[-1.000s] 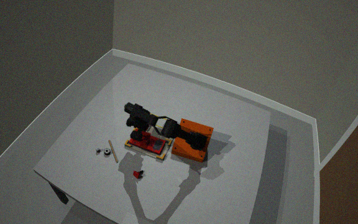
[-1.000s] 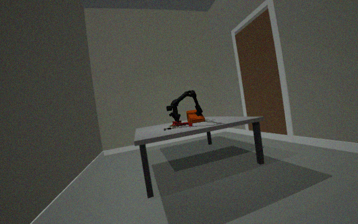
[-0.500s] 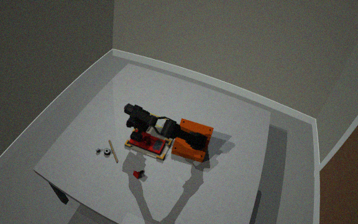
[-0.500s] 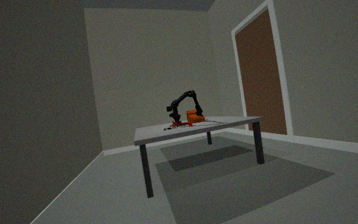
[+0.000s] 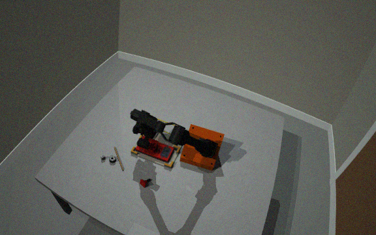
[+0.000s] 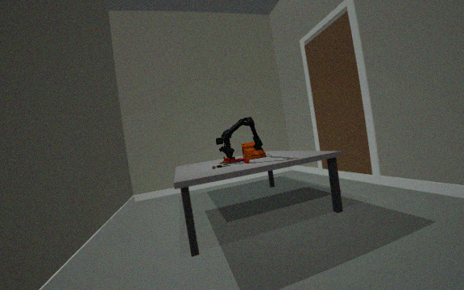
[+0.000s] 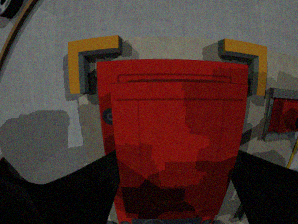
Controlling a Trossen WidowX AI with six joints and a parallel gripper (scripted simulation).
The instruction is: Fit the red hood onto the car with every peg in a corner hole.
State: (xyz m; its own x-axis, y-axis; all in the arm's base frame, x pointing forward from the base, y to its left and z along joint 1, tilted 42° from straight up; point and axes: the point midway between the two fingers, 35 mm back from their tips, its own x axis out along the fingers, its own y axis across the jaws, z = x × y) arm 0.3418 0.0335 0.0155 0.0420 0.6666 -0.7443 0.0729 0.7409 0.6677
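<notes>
The red hood lies 1 cm above my gripper tip. Round my gripper tip: grey engine block: 1 cm to the left, 1 cm below; then dark wheel: 17 cm ahead, 16 cm to the left, 3 cm below; then wooden stick: 14 cm ahead, 14 cm to the left, 3 cm below.
</notes>
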